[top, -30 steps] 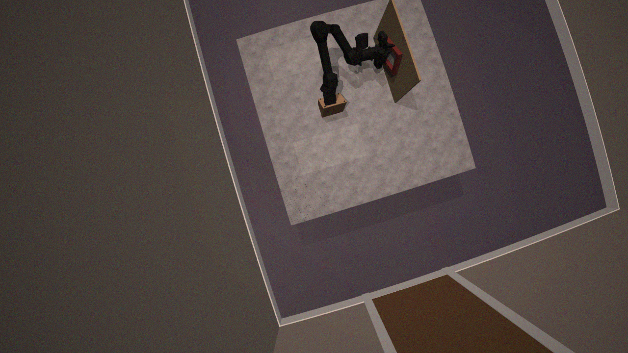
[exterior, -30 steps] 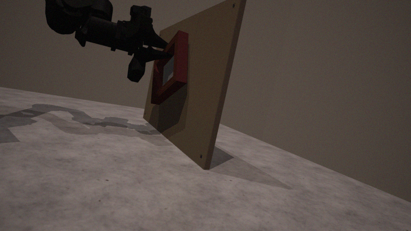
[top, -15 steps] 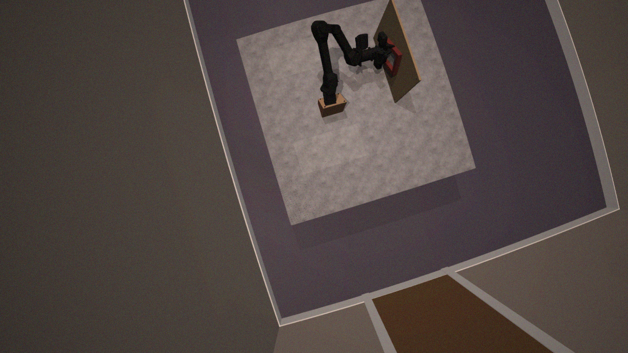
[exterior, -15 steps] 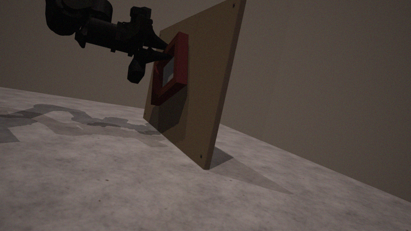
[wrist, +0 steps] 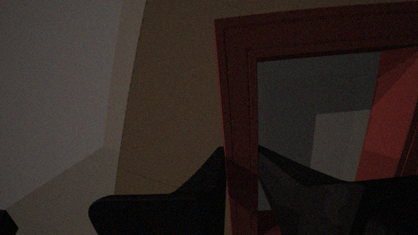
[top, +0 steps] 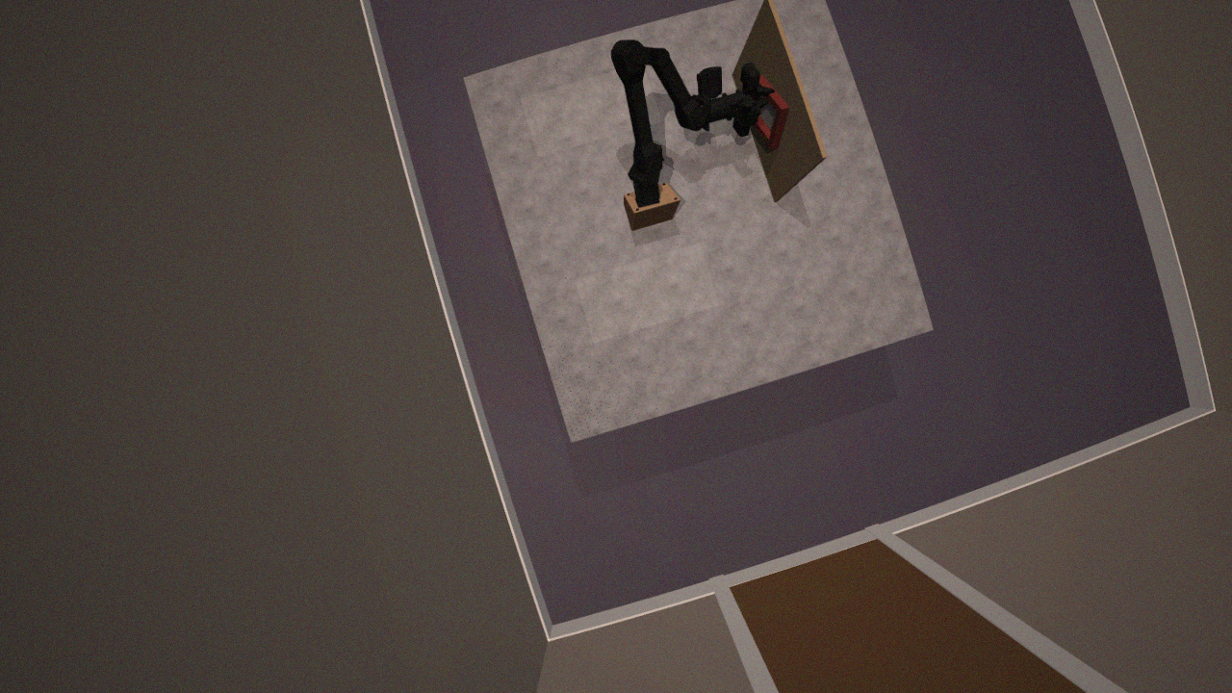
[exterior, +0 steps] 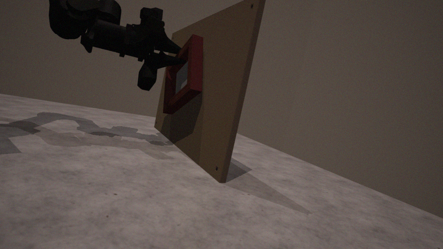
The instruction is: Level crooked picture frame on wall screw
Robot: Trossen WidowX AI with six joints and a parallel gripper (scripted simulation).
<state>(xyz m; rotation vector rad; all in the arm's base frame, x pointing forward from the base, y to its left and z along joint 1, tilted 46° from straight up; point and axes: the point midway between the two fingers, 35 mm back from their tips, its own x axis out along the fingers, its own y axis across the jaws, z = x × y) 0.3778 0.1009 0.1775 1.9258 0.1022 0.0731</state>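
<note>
The red picture frame lies 50 mm below my gripper tip and 20 mm to the right of it. Also, from my gripper tip: tan wall board: 60 mm below, 10 mm to the right, 10 mm ahead.
</note>
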